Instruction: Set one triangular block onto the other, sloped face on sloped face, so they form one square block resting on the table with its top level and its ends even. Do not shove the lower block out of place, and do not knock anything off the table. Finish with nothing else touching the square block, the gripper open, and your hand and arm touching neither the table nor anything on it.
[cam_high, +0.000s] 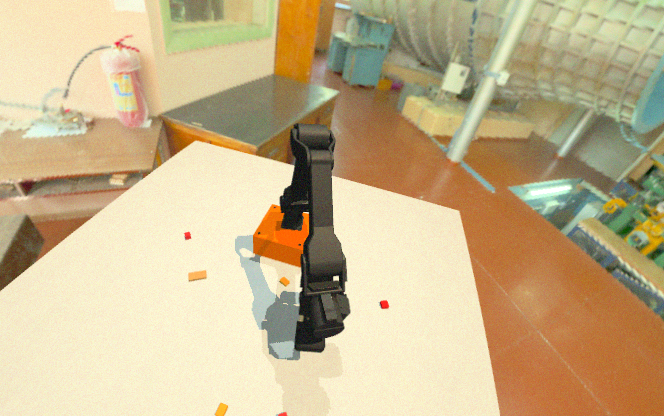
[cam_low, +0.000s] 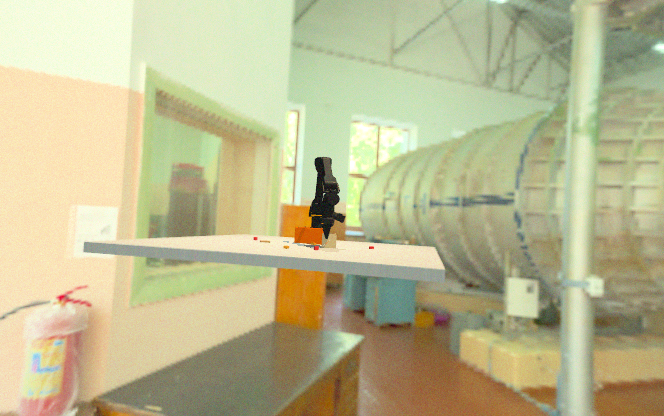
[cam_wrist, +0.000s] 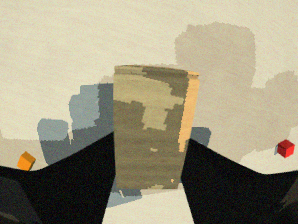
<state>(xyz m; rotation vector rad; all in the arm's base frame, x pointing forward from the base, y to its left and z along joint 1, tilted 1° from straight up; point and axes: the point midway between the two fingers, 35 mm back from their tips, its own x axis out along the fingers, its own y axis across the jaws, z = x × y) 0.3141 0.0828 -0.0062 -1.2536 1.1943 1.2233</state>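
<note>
Right now the tan triangular block is 10 mm to the right of my gripper tip and 10 mm above it.
</note>
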